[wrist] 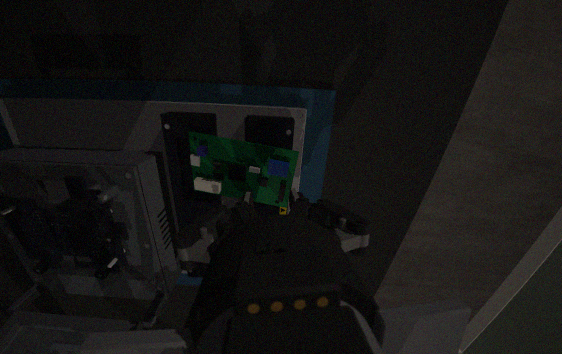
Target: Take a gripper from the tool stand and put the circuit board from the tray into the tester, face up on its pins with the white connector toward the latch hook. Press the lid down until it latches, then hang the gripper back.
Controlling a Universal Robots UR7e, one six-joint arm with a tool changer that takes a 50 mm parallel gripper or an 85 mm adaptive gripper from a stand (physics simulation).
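Places are measured from the arm's base along level axes (x ahead, y left, z up), in metres.
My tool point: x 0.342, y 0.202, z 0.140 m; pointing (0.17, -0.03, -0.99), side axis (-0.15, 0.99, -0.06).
Ahead of a thing's pixels: the offset from my tool point to its middle. "spot": to the spot under its first point.
The circuit board @[dz -0.180, dx +0.004, dy -0.042 m] (pixel 227 165) lies tilted a little in the image over the tray @[spot: dz -0.209, dx -0.045, dy -0.060 m] (pixel 230 120), face up. Its white connector @[dz -0.187, dx +0.025, dy -0.078 m] (pixel 207 185) is at the lower left and a blue part is at the right. My gripper (pixel 271 195) is at the board's near edge, with its fingers apart. The left fingertip overlaps this edge and the right one is beside the near right corner. No grip on the board shows. The lower ends of the fingers are dark and hard to make out. A yellow mark shows between them. The tester's lid and latch hook cannot be made out.
A grey box @[spot: dz -0.157, dx +0.034, dy -0.135 m] (pixel 142 200) with side vents and dark parts stands close left of the tray; I cannot tell whether it is the tester. A blue border (pixel 320 135) surrounds part of the tray. A pale slanted surface (pixel 465 200) is at the right. The picture is very dark.
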